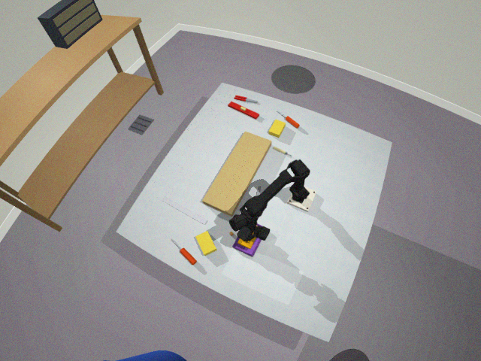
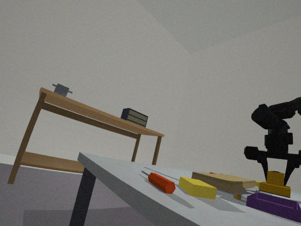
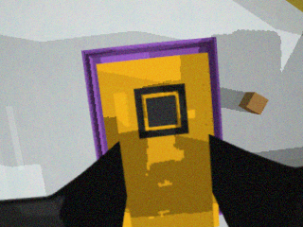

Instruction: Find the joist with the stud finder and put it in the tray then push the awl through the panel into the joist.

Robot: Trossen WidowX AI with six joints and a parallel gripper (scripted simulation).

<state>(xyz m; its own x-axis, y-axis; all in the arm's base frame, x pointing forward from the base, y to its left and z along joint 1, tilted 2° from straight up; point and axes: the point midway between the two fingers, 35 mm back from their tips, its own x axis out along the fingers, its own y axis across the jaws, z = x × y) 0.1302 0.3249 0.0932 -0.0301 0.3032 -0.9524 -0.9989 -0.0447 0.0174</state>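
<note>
Now: the purple tray 60 mm below my gripper tip and 10 mm to the right of it. Round my gripper tip: brown cube: 100 mm ahead, 60 mm below, 10 mm to the left; then ruler: 400 mm ahead, 70 mm below, 20 mm to the left; then stud finder: 20 mm above, 10 mm to the left.
</note>
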